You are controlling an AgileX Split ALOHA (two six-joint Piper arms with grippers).
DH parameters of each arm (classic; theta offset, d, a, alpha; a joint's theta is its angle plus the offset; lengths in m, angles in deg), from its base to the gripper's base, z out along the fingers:
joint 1: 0 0.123 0 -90
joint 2: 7.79 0 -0.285 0
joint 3: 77.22 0 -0.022 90
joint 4: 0 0.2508 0 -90
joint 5: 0 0 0.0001 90
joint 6: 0 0.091 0 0
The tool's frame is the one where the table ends.
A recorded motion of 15 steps. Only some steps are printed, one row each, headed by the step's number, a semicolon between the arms.
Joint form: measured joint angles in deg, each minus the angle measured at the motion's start. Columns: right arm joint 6, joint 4, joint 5, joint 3, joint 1, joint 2; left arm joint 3, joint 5, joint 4, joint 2, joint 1, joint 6.
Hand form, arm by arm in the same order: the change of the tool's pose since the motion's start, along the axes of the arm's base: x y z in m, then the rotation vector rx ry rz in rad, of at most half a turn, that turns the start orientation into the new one. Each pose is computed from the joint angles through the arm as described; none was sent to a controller.
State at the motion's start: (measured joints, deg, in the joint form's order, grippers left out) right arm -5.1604 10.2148 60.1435 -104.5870 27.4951 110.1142; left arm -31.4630 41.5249 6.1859 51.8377 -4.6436 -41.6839
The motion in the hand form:
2: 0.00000 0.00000 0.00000 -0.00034 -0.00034 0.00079; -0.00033 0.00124 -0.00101 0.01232 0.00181 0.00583
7: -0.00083 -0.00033 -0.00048 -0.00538 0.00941 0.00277; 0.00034 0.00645 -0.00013 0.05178 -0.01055 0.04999
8: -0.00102 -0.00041 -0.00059 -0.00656 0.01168 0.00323; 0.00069 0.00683 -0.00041 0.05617 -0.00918 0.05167
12: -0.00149 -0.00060 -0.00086 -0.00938 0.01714 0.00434; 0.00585 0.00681 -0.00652 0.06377 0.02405 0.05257
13: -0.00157 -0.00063 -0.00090 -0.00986 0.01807 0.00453; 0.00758 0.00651 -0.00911 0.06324 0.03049 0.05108
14: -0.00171 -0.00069 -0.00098 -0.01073 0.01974 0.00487; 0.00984 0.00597 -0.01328 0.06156 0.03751 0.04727
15: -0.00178 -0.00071 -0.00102 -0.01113 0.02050 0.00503; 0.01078 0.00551 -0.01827 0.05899 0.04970 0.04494
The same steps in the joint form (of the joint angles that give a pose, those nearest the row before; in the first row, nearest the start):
2: -0.05 0.00 0.00 0.00 0.00 0.00; 0.22 0.00 1.16 0.00 0.00 -0.77
7: -0.05 0.00 0.64 0.00 0.00 0.00; 0.22 0.00 6.21 0.00 0.00 -5.45
8: -0.05 0.00 0.79 0.00 0.00 0.00; 0.22 0.00 6.60 0.14 0.00 -5.70
12: -0.05 0.00 1.15 0.00 0.00 0.00; 0.28 -0.34 7.08 2.40 0.00 -6.08
13: -0.05 0.00 1.21 0.00 0.00 0.00; 0.49 -0.90 7.08 3.12 0.00 -6.14
14: -0.05 0.00 1.32 0.00 0.00 0.00; 0.92 -1.95 7.02 4.10 0.00 -6.14
15: -0.05 0.00 1.37 0.00 0.00 0.00; 1.56 -2.75 6.85 4.92 0.00 -6.13

